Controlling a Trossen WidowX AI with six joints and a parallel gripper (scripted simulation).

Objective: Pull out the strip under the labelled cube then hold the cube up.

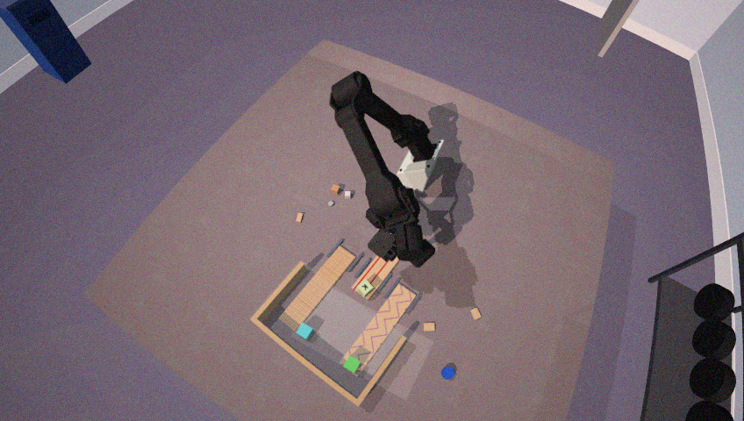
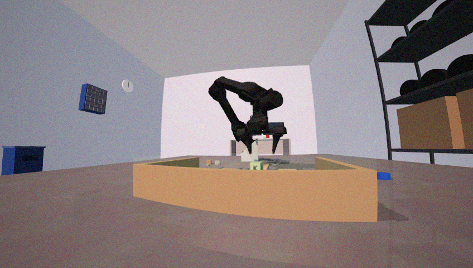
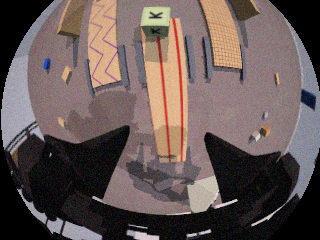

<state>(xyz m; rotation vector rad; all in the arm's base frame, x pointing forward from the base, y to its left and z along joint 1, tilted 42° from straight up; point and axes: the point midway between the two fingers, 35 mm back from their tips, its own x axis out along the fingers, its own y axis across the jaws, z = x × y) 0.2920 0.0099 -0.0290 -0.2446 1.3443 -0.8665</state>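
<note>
The red-lined strip is 5 cm below my gripper tip, 2 cm ahead of it and 1 cm to the right of it. The rest, counted from my gripper tip: blue disc (24 cm to the left, 24 cm ahead, 4 cm below); pale green cube labelled k (13 cm ahead, 3 cm to the right, 3 cm below).
</note>
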